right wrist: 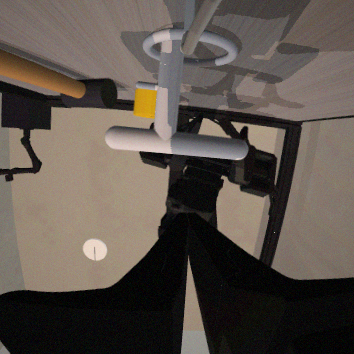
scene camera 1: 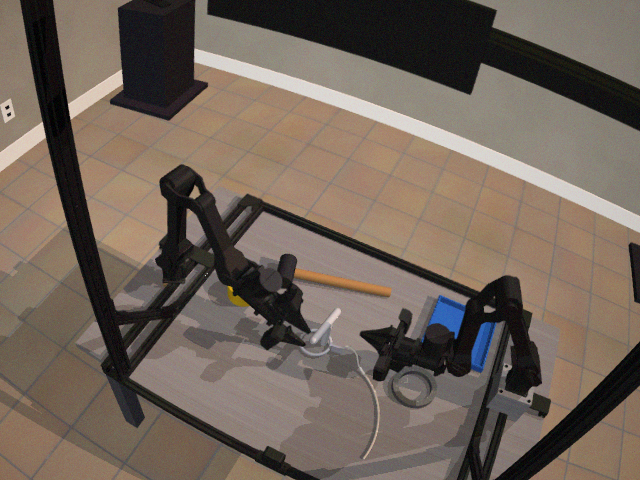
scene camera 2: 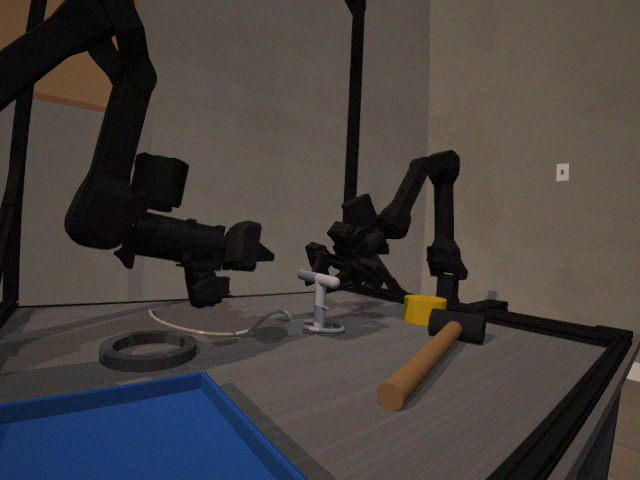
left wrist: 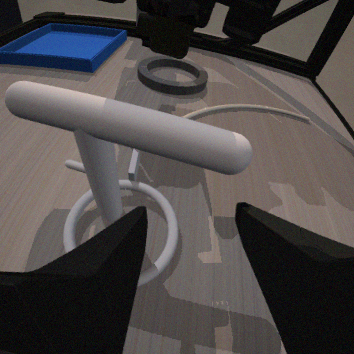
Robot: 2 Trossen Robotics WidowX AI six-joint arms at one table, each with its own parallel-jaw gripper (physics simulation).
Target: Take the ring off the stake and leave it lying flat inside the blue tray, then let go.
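Places are measured from the left arm's base along level axes (x right, y ahead, z up), in metres.
Pixels of known places: left gripper, fingertip midpoint: point(right wrist: 223, 122) point(scene camera 1: 307, 339) point(scene camera 2: 313, 288) point(left wrist: 191, 212); right gripper, fingertip midpoint: point(right wrist: 186, 220) point(scene camera 1: 360, 333) point(scene camera 2: 273, 257) point(left wrist: 162, 8); left arm's base, origin of the base link: point(right wrist: 180, 115) point(scene camera 1: 174, 274) point(scene camera 2: 446, 299); right arm's base, origin of the base link: point(scene camera 1: 517, 383).
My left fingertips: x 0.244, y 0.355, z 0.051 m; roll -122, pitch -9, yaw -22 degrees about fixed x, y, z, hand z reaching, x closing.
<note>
For each thing: its top centre in the pictures, then the offset to it from my left fingertips. "spot": a spot on its surface instead.
- white T-topped stake, middle of its top: point(left wrist: 116, 104) point(right wrist: 178, 154) point(scene camera 2: 317, 272) point(scene camera 1: 326, 323) dy +0.045, dx -0.024, dz +0.035 m
- thin white ring, surface spot: point(left wrist: 172, 225) point(scene camera 1: 312, 353) spot: dy +0.018, dx +0.006, dz -0.059 m
- blue tray, middle of its top: point(scene camera 2: 110, 446) point(left wrist: 65, 36) point(scene camera 1: 461, 330) dy +0.446, dx -0.048, dz -0.048 m
- thick grey ring, middle of its top: point(scene camera 2: 149, 343) point(left wrist: 173, 68) point(scene camera 1: 415, 385) dy +0.277, dx +0.116, dz -0.056 m
- pale cord, surface spot: point(scene camera 1: 377, 408) spot: dy +0.169, dx +0.171, dz -0.065 m
- wooden-handled mallet, middle of its top: point(scene camera 2: 437, 327) point(right wrist: 14, 91) point(scene camera 1: 335, 274) dy +0.100, dx -0.232, dz -0.021 m
- yellow cylinder, middle of its top: point(right wrist: 154, 116) point(scene camera 2: 425, 298) point(scene camera 1: 243, 282) dy -0.157, dx -0.198, dz -0.021 m
A white T-topped stake point(scene camera 1: 321, 338) point(scene camera 2: 320, 304) point(left wrist: 100, 175) point(right wrist: 170, 90) stands upright on the table. A thin white ring point(scene camera 1: 313, 354) point(left wrist: 172, 225) point(right wrist: 148, 47) lies low around its foot. My left gripper point(scene camera 1: 307, 336) point(left wrist: 191, 212) is partly open and empty, just left of the stake in scene camera 1, with its fingers above table level. My right gripper point(scene camera 1: 361, 333) point(scene camera 2: 272, 255) point(right wrist: 186, 220) is shut and empty, raised on the stake's other side. The blue tray point(scene camera 1: 484, 343) point(scene camera 2: 118, 439) point(left wrist: 77, 42) is empty where visible; my right arm partly hides it in scene camera 1.
A thick grey ring point(scene camera 1: 413, 403) point(scene camera 2: 147, 361) point(left wrist: 172, 87) lies flat near the tray. A pale cord point(scene camera 1: 377, 408) runs from near the stake's foot. A wooden-handled mallet point(scene camera 1: 343, 282) point(scene camera 2: 423, 361) and a yellow cylinder point(scene camera 1: 237, 297) point(scene camera 2: 421, 310) are also on the table.
</note>
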